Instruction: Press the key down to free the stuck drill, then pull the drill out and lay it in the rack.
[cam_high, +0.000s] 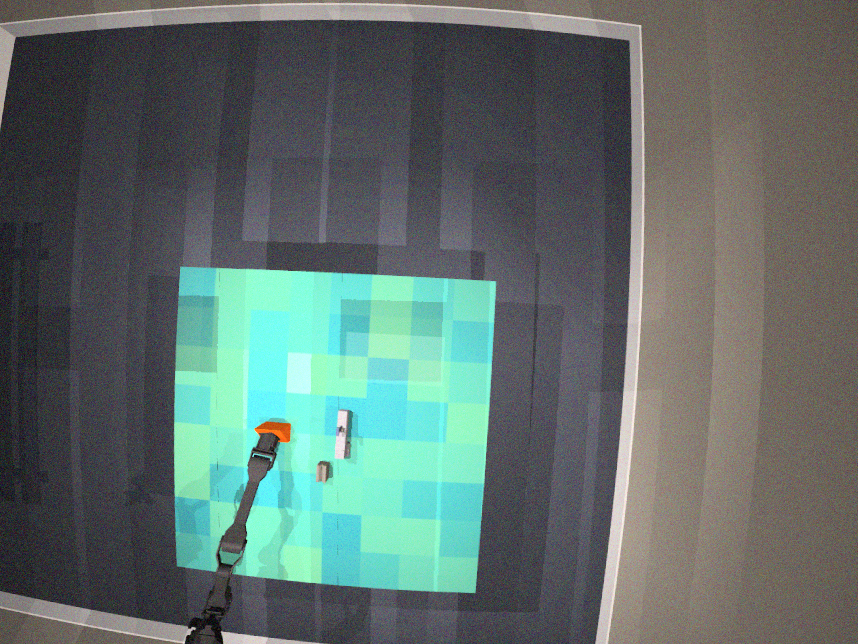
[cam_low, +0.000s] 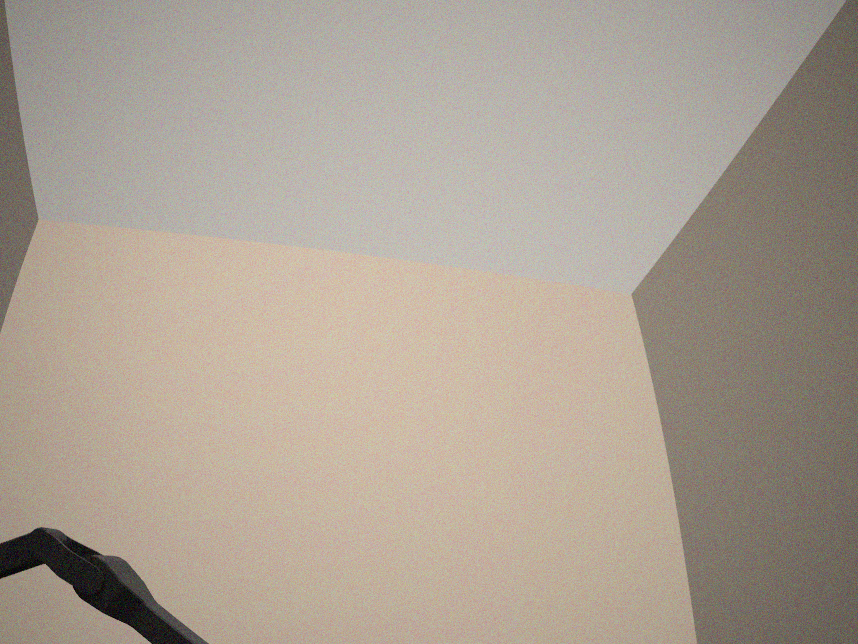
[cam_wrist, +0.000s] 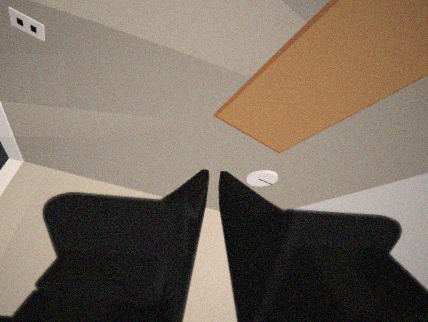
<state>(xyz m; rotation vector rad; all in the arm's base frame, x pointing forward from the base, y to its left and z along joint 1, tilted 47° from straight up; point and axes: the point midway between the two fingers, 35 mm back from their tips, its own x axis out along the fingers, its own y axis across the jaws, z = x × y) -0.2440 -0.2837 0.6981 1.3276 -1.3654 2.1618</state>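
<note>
The drill lies 69 cm to the left of my gripper tip, 58 cm ahead of it and 26 cm below it.
</note>
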